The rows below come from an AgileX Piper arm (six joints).
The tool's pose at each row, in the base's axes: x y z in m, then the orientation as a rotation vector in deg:
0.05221 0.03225 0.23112 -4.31 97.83 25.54
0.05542 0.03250 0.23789 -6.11 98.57 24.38
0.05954 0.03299 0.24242 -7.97 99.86 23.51
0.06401 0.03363 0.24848 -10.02 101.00 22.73
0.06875 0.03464 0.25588 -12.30 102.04 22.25
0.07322 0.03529 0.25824 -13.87 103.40 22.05
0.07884 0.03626 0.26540 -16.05 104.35 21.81
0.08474 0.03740 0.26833 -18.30 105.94 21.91
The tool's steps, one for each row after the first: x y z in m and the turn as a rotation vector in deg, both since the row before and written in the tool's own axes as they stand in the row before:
-0.00707 0.00097 0.00229 -0.12 0.98 -1.74
-0.00512 0.00020 0.00340 -0.28 1.56 -1.52
-0.00675 0.00037 0.00339 -0.46 1.47 -1.60
-0.00816 0.00064 0.00335 -0.79 1.45 -1.58
-0.00334 -0.00061 0.00380 -0.57 1.64 -0.89
-0.00835 -0.00018 0.00374 -0.90 1.37 -1.38
-0.00444 -0.00087 0.00492 -1.12 2.02 -1.10

